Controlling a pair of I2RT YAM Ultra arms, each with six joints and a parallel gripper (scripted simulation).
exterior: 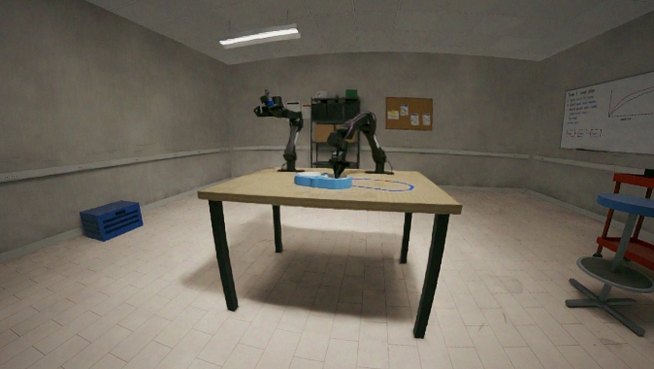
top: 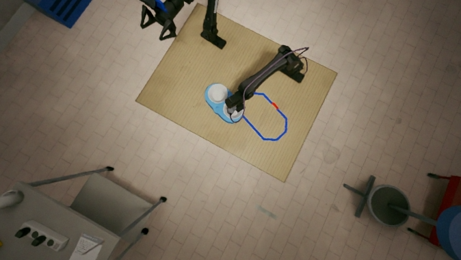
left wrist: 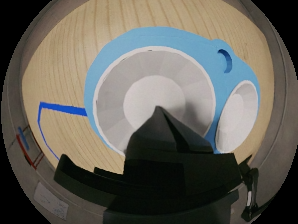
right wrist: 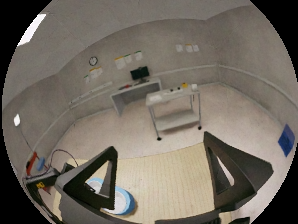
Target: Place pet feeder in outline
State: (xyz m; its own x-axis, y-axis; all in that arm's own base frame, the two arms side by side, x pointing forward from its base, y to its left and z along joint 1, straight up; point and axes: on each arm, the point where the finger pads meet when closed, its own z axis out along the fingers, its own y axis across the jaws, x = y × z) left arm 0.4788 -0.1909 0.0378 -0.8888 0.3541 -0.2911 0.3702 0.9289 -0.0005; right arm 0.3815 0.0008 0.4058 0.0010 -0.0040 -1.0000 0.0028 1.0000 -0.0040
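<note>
The light blue pet feeder is 10 mm behind my left hand, 80 mm to the right of it and 10 mm below it.
</note>
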